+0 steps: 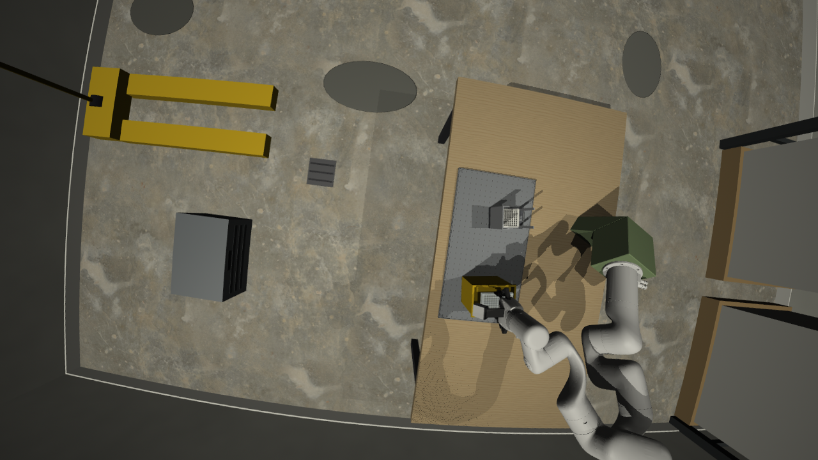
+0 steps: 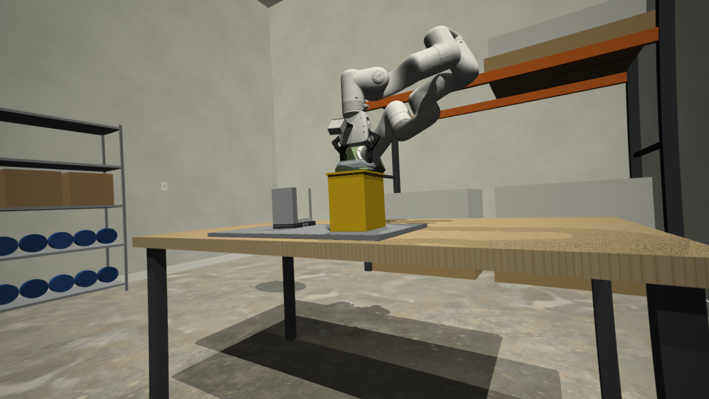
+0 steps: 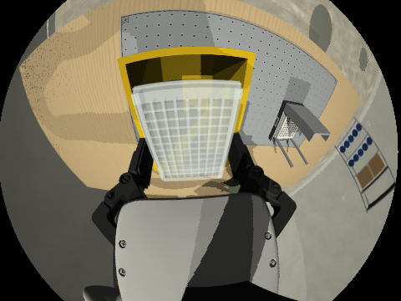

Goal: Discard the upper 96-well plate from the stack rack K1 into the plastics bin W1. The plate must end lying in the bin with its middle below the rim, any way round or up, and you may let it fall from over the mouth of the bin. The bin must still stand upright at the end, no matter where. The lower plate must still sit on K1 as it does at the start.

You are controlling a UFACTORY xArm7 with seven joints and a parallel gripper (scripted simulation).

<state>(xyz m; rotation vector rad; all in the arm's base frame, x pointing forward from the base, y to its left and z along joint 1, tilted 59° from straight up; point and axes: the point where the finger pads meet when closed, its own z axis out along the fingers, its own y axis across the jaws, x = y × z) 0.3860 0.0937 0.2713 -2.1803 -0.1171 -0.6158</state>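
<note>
The yellow plastics bin W1 is 130 mm below my hand.
</note>
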